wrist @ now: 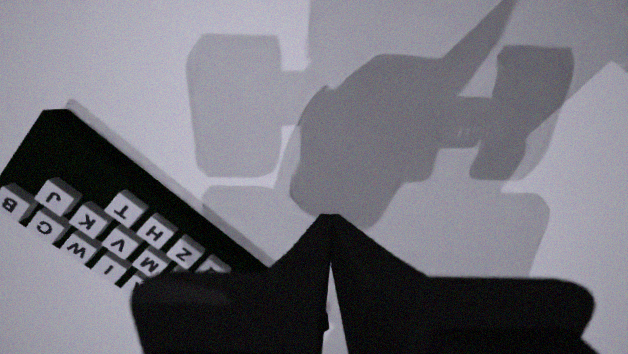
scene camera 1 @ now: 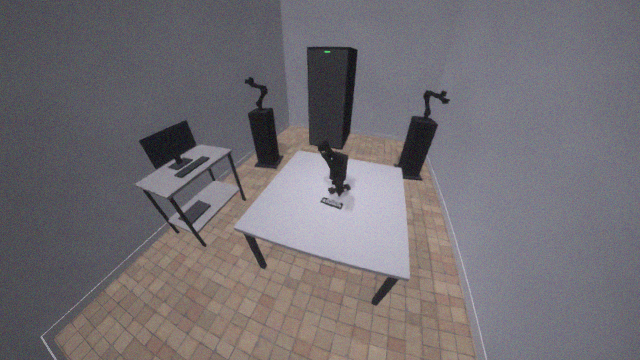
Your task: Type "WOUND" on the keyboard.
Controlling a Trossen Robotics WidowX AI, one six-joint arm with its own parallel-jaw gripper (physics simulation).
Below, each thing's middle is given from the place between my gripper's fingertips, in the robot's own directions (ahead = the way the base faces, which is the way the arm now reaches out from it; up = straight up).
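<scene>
W key [wrist: 79, 246]: my hand 8 cm short of it, 11 cm to the left, 1 cm above. Black keyboard [wrist: 68, 177]: from my hand, 6 cm to the right, 7 cm ahead, 2 cm below.
</scene>
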